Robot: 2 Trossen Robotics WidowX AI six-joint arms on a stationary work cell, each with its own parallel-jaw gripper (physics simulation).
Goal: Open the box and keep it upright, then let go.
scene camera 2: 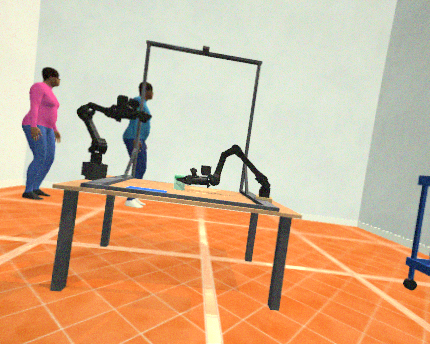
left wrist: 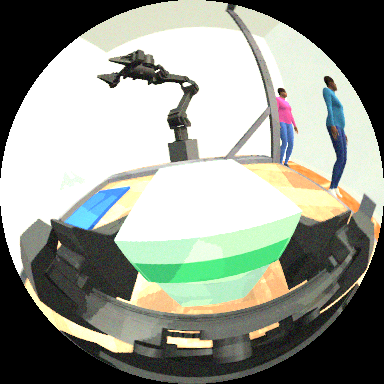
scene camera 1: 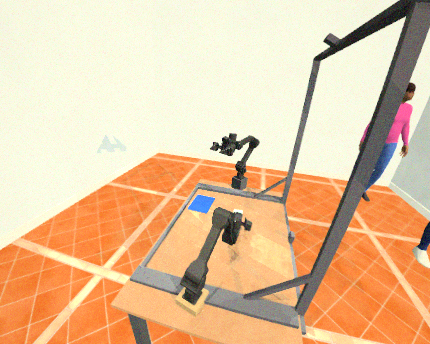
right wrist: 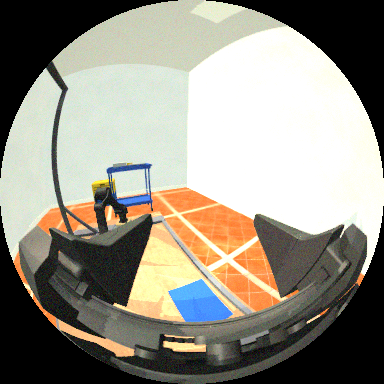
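Pixels of known places: left gripper, fingertip midpoint: (scene camera 2: 176, 179); right gripper, fingertip midpoint: (scene camera 2: 146, 114) (left wrist: 101, 67) (scene camera 1: 214, 150) (right wrist: 205, 219); left arm's base at its link origin: (scene camera 2: 264, 196) (scene camera 1: 192, 294) (right wrist: 123, 220); right arm's base at its link origin: (scene camera 2: 95, 163) (left wrist: 181, 140) (scene camera 1: 240, 177).
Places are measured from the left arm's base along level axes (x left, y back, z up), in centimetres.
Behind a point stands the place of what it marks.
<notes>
A pale green box (scene camera 2: 178, 184) (left wrist: 202, 267) with a darker green band and a whitish top stands upright on the table; the lid looks closed. In scene camera 1 a small part of the box (scene camera 1: 238, 212) shows behind the left arm. My left gripper (scene camera 2: 184, 180) @[y -57.6, x 3.6, z 2.7 cm] (left wrist: 209, 208) @[y -57.6, x 3.6, z 2.7 cm] is open and low at the box, which fills the space between its fingers in the left wrist view; finger contact cannot be told. My right gripper (scene camera 1: 215, 147) @[y -70.6, x 31.6, z 38.2 cm] (scene camera 2: 147, 117) @[y -70.6, x 31.6, z 38.2 cm] (left wrist: 101, 67) @[y -70.6, x 31.6, z 38.2 cm] (right wrist: 205, 219) @[y -70.6, x 31.6, z 38.2 cm] is open and empty, high above the table.
A flat blue square (scene camera 1: 201, 204) @[y -61.3, x 34.8, z -2.8 cm] (scene camera 2: 146, 189) @[y -64.7, x 31.8, z -3.1 cm] (left wrist: 96, 210) @[y -61.1, x 30.5, z -2.8 cm] (right wrist: 199, 301) @[y -62.4, x 36.3, z -2.8 cm] lies on the table (scene camera 1: 170, 255) @[y -13.1, x 23.3, z -3.6 cm]. A dark frame (scene camera 1: 303, 125) @[y -99.7, x -19.5, z 59.5 cm] (scene camera 2: 252, 120) @[y -16.8, x -39.4, z 54.2 cm] rises along the table's side. Two people stand beyond the table. A blue cart (right wrist: 129, 166) stands farther off.
</notes>
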